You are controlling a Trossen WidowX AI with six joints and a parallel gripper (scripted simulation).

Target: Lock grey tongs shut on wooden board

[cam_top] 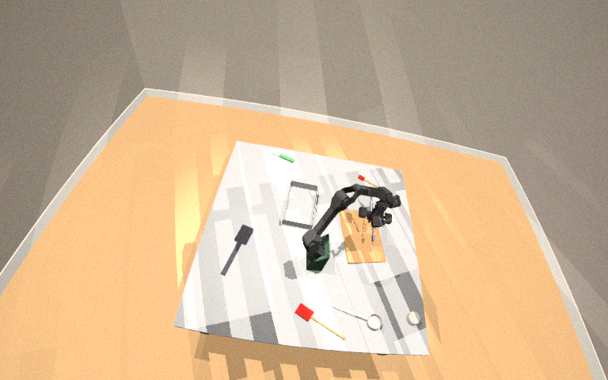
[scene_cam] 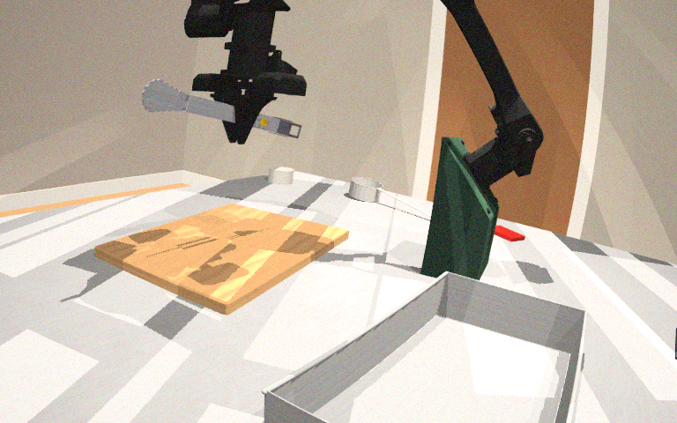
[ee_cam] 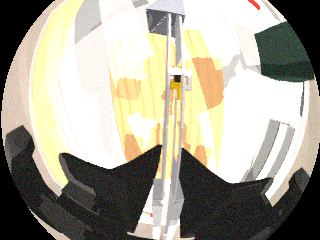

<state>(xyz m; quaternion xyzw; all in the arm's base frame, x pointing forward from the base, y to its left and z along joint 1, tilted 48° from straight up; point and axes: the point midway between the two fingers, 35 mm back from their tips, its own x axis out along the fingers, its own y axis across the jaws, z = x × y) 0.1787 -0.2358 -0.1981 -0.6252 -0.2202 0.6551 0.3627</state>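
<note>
Now: gripper tip 15 cm above the wooden board. From my gripper tip the other things lie so: grey roasting tin (38 cm to the left, 19 cm ahead, 13 cm below); red-tipped tool (44 cm ahead, 15 cm below, 12 cm to the right); white cup (51 cm behind, 22 cm to the right, 14 cm below).
</note>
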